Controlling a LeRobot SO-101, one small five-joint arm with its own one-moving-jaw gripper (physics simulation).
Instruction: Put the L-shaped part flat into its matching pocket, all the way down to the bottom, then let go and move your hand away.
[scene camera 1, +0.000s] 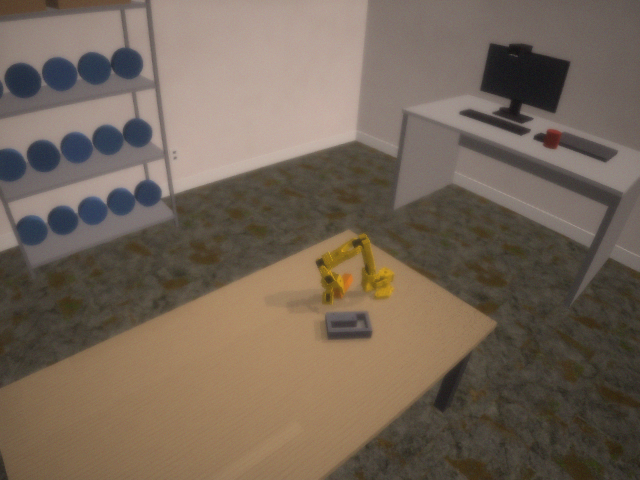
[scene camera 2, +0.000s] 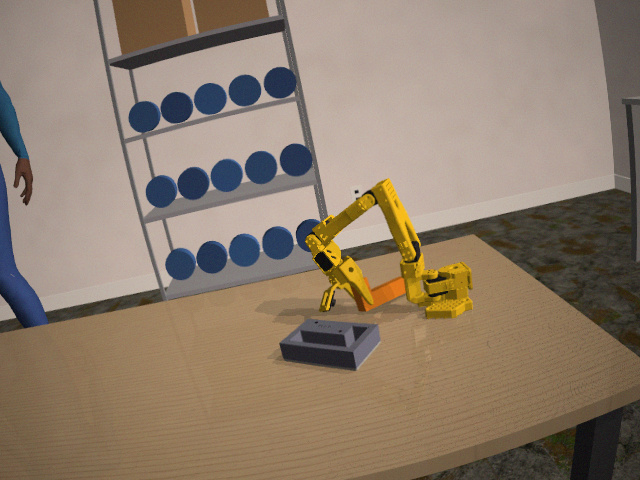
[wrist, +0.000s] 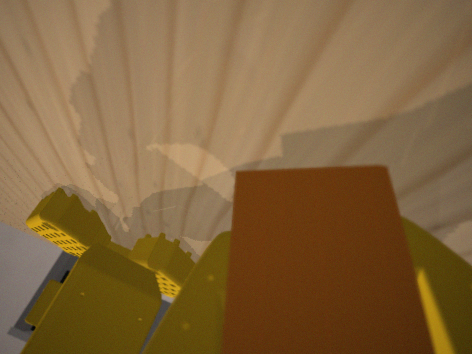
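Observation:
The orange L-shaped part (scene camera 1: 347, 279) (scene camera 2: 387, 292) (wrist: 325, 270) is held between the jaws of my gripper (scene camera 1: 339, 291) (scene camera 2: 368, 300) (wrist: 318, 227). In scene camera 2 its long arm slopes up toward the robot base, and its lower corner is close to the table; whether it touches is unclear. In the wrist view its broad face hides much of the jaws, which show on both sides of it. The grey pocket block (scene camera 1: 348, 334) (scene camera 2: 317, 354) lies flat on the table, apart from the part and nearer the scene cameras. Its recess shows from above, with no part in it.
The yellow robot base (scene camera 1: 383, 292) (scene camera 2: 448, 308) stands on the wooden table (scene camera 1: 170, 382) (scene camera 2: 206, 413), right of the gripper; parts of the robot also show at the wrist view's lower left. The shelf rack (scene camera 1: 159, 103) (scene camera 2: 305, 121) and a white desk (scene camera 1: 431, 111) stand beyond the table.

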